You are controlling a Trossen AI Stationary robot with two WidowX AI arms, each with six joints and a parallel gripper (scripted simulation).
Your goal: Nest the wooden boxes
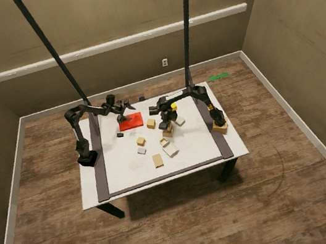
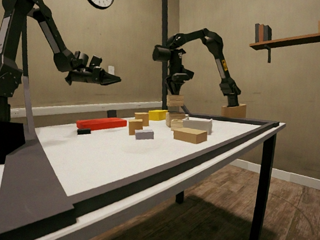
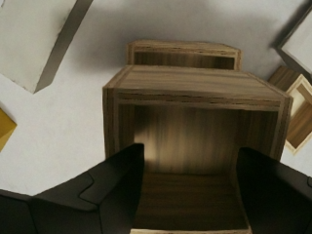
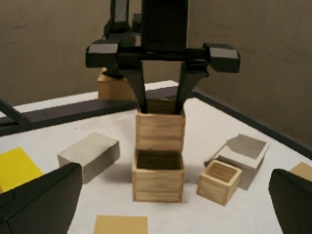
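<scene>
The small open wooden box lies 80 mm ahead of my left hand, 50 mm to the right of it and 150 mm below it. Round my left hand: tan cube: 30 mm ahead, 220 mm to the right, 140 mm below; then flat tan block: 220 mm ahead, 130 mm to the right, 150 mm below; then pale block: 80 mm behind, 100 mm to the left, 140 mm below.
</scene>
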